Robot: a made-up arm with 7 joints.
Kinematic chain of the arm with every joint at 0, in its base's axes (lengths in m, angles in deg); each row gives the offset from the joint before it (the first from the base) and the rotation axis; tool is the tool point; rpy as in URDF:
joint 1: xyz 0 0 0.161 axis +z
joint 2: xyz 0 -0.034 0.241 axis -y
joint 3: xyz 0 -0.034 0.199 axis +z
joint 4: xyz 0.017 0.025 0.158 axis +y
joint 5: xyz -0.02 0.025 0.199 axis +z
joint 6: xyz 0 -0.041 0.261 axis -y
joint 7: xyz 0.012 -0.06 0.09 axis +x
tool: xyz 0 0 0 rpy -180 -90 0
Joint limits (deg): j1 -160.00..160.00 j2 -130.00..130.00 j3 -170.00..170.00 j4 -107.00..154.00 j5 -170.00..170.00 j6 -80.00..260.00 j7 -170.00..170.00
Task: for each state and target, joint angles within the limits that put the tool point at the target. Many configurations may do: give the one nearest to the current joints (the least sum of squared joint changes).
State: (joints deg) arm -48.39 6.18 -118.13 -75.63 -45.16 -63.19 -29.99
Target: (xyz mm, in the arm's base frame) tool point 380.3 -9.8 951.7
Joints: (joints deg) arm -58.60 1.14 -129.95 -64.54 -42.34 -62.71 -29.99
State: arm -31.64 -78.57 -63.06 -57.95 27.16 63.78 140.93
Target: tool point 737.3 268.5 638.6
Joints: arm 5.61 -84.73 -70.19 -35.34 31.21 47.77 140.93
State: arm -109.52 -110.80 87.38 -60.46 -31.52 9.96 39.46
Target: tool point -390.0 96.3 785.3
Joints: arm -119.71 -86.86 39.31 -103.04 -43.94 21.32 39.46
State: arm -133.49 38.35 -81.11 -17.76 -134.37 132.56 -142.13
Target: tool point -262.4 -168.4 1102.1
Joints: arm -149.54 -10.66 -93.31 -10.45 -138.44 137.58 -142.13
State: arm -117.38 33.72 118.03 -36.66 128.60 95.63 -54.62
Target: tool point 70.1 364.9 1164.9
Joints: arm -125.91 24.21 119.18 -25.21 126.77 89.32 -54.62
